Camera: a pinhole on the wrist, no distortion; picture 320 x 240 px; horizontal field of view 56.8 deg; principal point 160.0 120.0 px. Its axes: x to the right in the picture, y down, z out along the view. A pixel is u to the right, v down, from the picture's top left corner.
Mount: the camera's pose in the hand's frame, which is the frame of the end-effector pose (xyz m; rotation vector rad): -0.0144 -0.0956 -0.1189 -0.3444 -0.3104 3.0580
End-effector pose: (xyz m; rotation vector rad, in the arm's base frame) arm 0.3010 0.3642 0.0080 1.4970 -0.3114 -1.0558
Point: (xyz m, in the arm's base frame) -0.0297 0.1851 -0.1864
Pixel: 61 158
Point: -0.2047 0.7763 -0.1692
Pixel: outside the picture
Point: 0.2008 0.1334 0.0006
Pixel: outside the picture
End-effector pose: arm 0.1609 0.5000 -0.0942 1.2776 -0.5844 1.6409
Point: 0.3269 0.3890 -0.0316
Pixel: 64 45
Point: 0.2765 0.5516 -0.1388
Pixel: 112 150
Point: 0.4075 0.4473 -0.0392
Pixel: 47 146
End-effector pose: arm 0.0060 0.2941 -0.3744 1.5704 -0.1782 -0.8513
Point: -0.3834 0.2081 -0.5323
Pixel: 189 174
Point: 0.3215 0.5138 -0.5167
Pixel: behind the camera
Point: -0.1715 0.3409 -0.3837
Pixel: 291 51
